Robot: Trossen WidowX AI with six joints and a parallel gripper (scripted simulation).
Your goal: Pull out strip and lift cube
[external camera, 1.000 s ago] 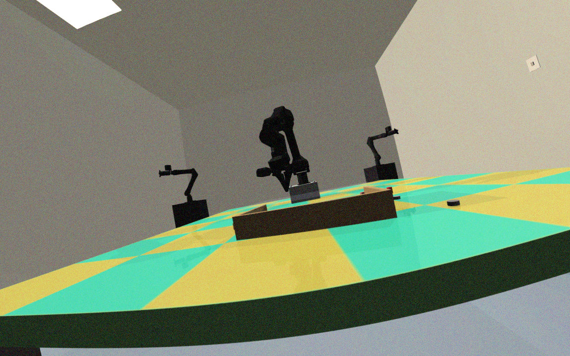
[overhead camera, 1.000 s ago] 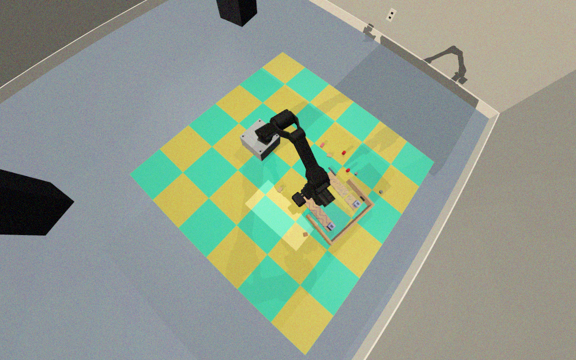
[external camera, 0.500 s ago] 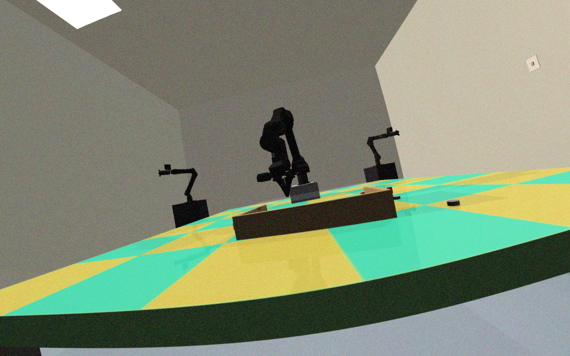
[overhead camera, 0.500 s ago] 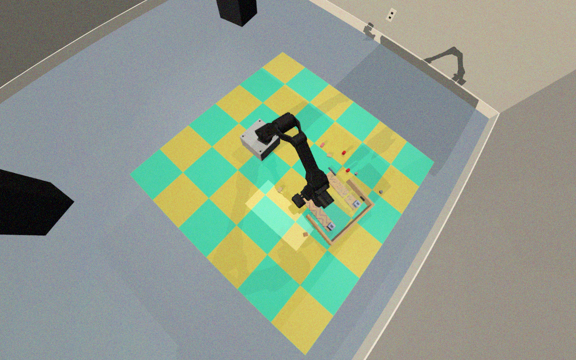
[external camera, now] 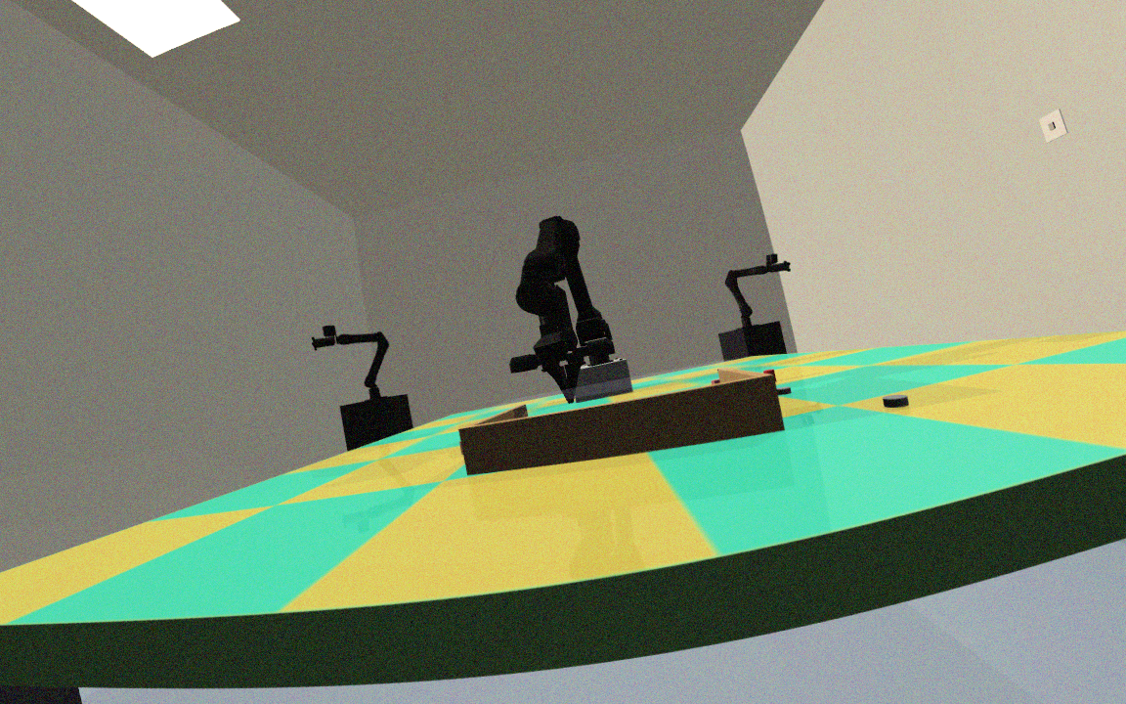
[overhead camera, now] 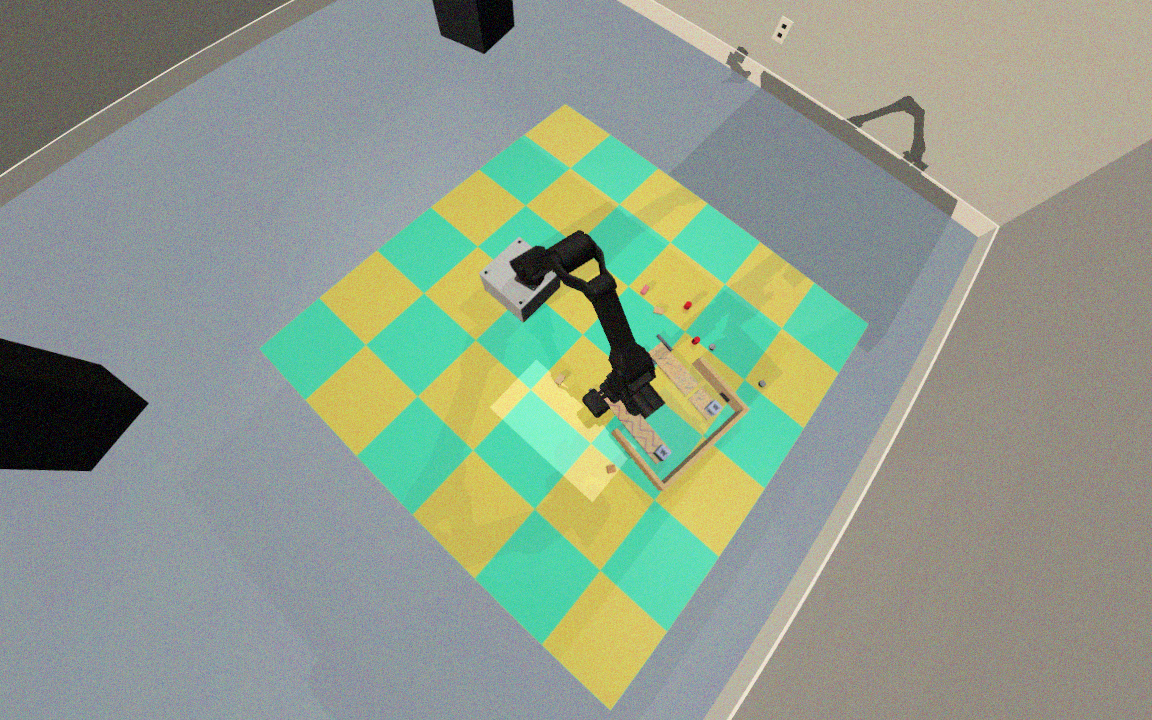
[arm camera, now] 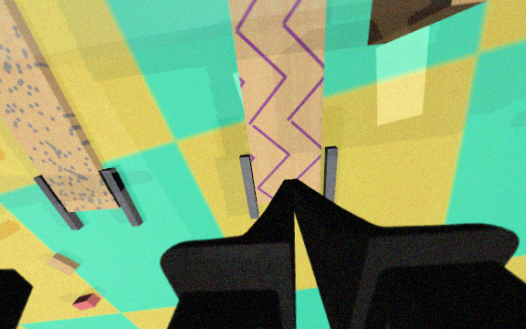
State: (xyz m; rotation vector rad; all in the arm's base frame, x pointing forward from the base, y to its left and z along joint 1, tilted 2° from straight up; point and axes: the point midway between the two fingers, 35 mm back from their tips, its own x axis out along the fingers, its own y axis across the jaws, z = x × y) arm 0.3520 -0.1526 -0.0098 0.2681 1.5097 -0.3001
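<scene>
The zigzag strip lies 9 cm ahead of my gripper tip, 3 cm to the right of it and 3 cm below it. Also, from my gripper tip: pink block: 34 cm to the left, 7 cm behind, 3 cm below; then tan block: 17 cm to the right, 9 cm ahead, 2 cm below.
</scene>
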